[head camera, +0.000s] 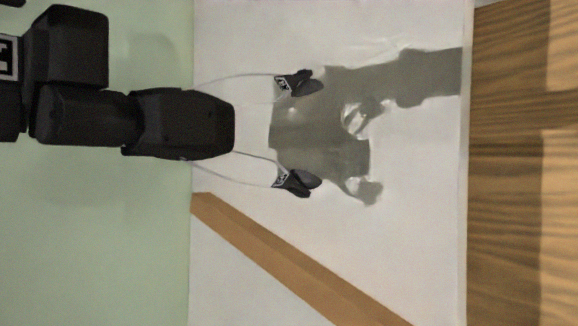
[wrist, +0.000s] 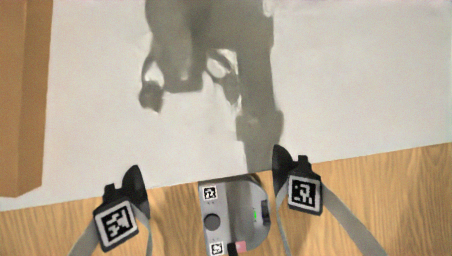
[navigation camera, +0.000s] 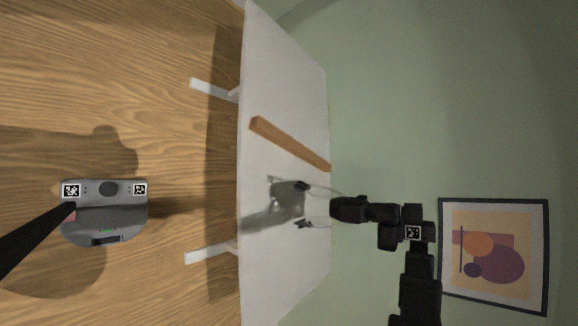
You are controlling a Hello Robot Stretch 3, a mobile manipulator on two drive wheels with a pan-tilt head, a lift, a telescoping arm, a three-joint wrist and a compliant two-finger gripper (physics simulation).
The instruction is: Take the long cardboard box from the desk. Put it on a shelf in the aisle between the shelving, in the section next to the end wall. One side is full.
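Pixels of known places: gripper, fingertip midpoint: (head camera: 317, 134) (wrist: 210, 172) (navigation camera: 294, 204); robot's base, origin of the base link: (wrist: 211, 205) (navigation camera: 108, 188).
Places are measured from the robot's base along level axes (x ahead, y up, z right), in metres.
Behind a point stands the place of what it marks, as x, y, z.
Observation:
The long brown cardboard box (head camera: 285, 260) {0.192, 0.770, 0.670} (navigation camera: 290, 143) {0.219, 0.770, 0.605} (wrist: 22, 100) {0.220, 0.768, 0.534} lies diagonally on the white desk (head camera: 400, 225) {0.104, 0.721, 0.461} (navigation camera: 285, 85) {0.541, 0.720, 0.630} (wrist: 360, 90) {-0.304, 0.720, 0.495}, one end at the wall side and the other near the front edge. In the wrist view part of it shows at the left. My gripper (head camera: 306, 134) {-0.022, 0.914, 0.441} (navigation camera: 302, 205) {-0.022, 0.914, 0.441} (wrist: 210, 172) {-0.022, 0.914, 0.441} is open, its fingers wide apart with nothing between them. It hangs above the desk, beside the box and apart from it. Its shadow falls on the desk top. The shelving and the aisle do not show in these views.
My wheeled base (navigation camera: 107, 212) {-0.105, 0.160, -0.001} (wrist: 240, 215) {-0.124, 0.160, 0.007} stands on the wooden floor (head camera: 510, 200) {0.111, 0.001, 0.635} (navigation camera: 150, 45) {0.918, 0.001, 0.108} (wrist: 400, 210) {-1.049, 0.000, -0.198} in front of the desk. A green wall (head camera: 90, 240) {0.220, 0.950, 1.187} (navigation camera: 425, 100) {0.506, 1.345, 1.178} rises behind the desk. A framed picture (navigation camera: 492, 255) {-0.348, 1.601, 1.181} hangs there near my arm. White desk feet (navigation camera: 205, 89) (navigation camera: 202, 255) reach onto the floor.

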